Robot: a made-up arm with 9 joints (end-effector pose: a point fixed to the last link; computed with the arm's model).
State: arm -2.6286 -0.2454 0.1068 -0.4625 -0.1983 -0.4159 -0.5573 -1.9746 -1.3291
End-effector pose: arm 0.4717 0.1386 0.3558 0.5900 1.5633 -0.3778
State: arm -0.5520 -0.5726 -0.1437 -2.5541 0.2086 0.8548 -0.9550 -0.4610 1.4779
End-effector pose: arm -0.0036 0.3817 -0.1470 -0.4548 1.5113 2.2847
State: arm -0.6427 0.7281 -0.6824 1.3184 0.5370 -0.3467 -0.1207 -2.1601 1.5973
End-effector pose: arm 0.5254 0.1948 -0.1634 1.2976 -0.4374 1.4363
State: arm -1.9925 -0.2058 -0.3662 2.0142 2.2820 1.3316 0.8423 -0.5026 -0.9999
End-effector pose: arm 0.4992 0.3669 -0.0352 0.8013 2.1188 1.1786
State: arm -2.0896 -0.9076 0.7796 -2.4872 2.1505 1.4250 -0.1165 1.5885 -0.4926
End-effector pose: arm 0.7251 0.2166 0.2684 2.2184 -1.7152 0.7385
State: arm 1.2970 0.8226 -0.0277 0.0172 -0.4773 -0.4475 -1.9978 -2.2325 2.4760
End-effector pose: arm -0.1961 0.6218 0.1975 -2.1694 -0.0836 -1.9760
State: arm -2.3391 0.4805 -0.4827 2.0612 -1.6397 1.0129 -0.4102 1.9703 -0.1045
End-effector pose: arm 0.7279 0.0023 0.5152 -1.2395 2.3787 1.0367
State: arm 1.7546 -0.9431 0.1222 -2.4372 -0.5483 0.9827 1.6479 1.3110 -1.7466
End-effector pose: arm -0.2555 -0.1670 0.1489 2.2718 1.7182 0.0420
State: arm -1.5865 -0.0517 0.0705 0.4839 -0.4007 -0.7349 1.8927 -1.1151 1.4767
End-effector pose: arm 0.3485 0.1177 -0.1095 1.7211 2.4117 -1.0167
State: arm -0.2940 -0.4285 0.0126 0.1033 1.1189 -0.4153 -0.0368 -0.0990 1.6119
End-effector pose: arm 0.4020 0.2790 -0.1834 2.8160 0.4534 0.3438
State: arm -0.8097 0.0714 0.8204 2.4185 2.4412 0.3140 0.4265 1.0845 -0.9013
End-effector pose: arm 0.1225 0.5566 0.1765 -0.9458 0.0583 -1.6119
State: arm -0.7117 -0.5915 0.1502 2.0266 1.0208 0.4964 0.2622 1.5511 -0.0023
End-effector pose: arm -0.0492 0.1376 -0.3494 -0.9111 -1.4811 -2.0649
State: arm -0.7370 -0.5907 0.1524 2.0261 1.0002 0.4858 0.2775 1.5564 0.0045
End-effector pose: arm -0.0301 0.1265 -0.3573 -0.8661 -1.5161 -2.0743
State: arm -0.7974 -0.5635 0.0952 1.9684 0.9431 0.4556 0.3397 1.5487 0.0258
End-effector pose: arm 0.0371 0.0768 -0.3753 -0.6585 -1.6951 -2.0518
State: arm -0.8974 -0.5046 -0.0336 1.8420 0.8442 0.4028 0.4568 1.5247 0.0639
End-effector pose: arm 0.1711 -0.0147 -0.3667 -0.2652 -2.0325 -1.9129
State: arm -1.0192 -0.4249 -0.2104 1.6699 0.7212 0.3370 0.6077 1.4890 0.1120
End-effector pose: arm 0.3400 -0.1084 -0.2756 0.2182 -2.4171 -1.5689
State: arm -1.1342 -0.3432 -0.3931 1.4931 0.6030 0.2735 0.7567 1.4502 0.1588
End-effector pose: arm 0.4742 -0.1516 -0.1174 0.6431 -2.6940 -1.0684
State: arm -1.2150 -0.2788 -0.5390 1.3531 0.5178 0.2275 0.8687 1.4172 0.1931
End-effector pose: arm 0.5424 -0.1434 0.0228 0.9141 -2.8057 -0.6105
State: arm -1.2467 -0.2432 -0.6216 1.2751 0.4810 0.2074 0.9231 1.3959 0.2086
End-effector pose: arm 0.5659 -0.1250 0.0905 1.0324 -2.8155 -0.3667
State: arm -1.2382 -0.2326 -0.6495 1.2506 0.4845 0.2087 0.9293 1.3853 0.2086
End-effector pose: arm 0.5702 -0.1191 0.0962 1.0525 -2.7947 -0.3294
